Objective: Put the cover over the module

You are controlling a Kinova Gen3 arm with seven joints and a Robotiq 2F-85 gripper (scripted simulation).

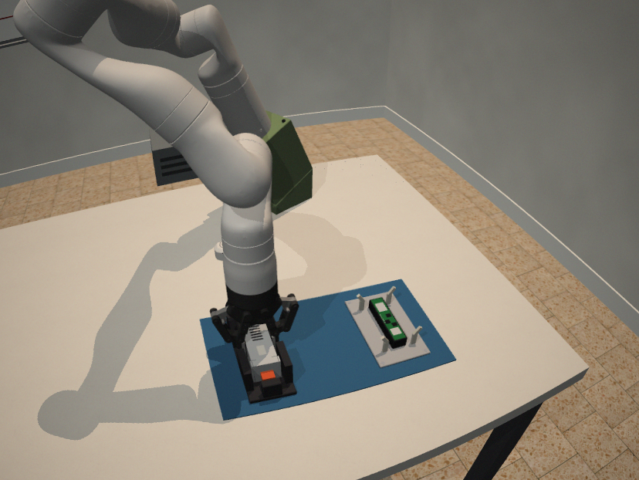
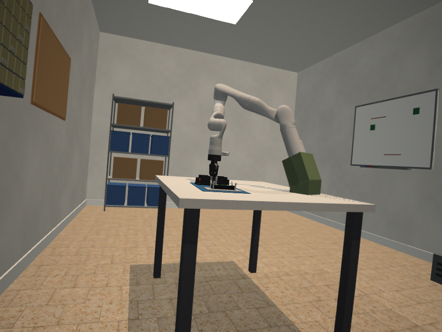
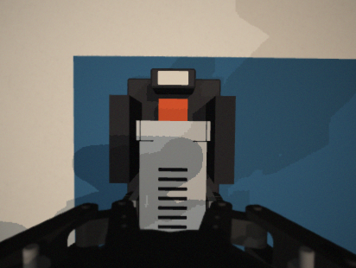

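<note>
Now: the grey cover right at my hand.
</note>
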